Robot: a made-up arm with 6 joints.
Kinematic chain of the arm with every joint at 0, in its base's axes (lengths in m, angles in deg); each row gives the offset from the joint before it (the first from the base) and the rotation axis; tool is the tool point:
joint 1: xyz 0 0 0.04 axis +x
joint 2: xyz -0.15 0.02 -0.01 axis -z
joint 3: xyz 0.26 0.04 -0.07 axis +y
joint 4: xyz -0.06 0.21 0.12 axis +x
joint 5: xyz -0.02 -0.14 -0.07 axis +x
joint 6: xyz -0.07 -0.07 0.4 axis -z
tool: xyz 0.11 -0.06 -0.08
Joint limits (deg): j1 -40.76..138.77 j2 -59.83..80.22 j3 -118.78..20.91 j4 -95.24..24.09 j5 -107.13..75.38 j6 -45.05..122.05
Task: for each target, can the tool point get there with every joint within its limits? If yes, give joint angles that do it. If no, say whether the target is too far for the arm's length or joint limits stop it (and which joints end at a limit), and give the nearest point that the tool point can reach.
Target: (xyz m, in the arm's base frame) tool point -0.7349 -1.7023 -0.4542
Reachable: no: too far | nearest point -0.3326 -0.7062 -0.0468 | short by 1.149 m
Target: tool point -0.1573 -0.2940 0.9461
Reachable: no: joint limits stop it (at a limit: joint 3, joint 4) | nearest point -0.1557 -0.2310 0.7519 | short by 0.204 m
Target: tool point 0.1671 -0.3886 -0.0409
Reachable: yes | joints 117.51 37.05 6.49 -26.71 -30.69 43.57
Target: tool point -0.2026 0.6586 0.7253
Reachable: no: joint limits stop it (at a limit: joint 3, joint 4) | nearest point -0.1910 0.5178 0.5788 | short by 0.204 m
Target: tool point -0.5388 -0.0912 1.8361
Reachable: no: too far | nearest point -0.3047 -0.0371 0.7707 | short by 1.092 m
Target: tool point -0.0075 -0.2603 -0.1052
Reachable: yes | joints 120.75 6.32 -2.03 8.23 -19.96 39.64
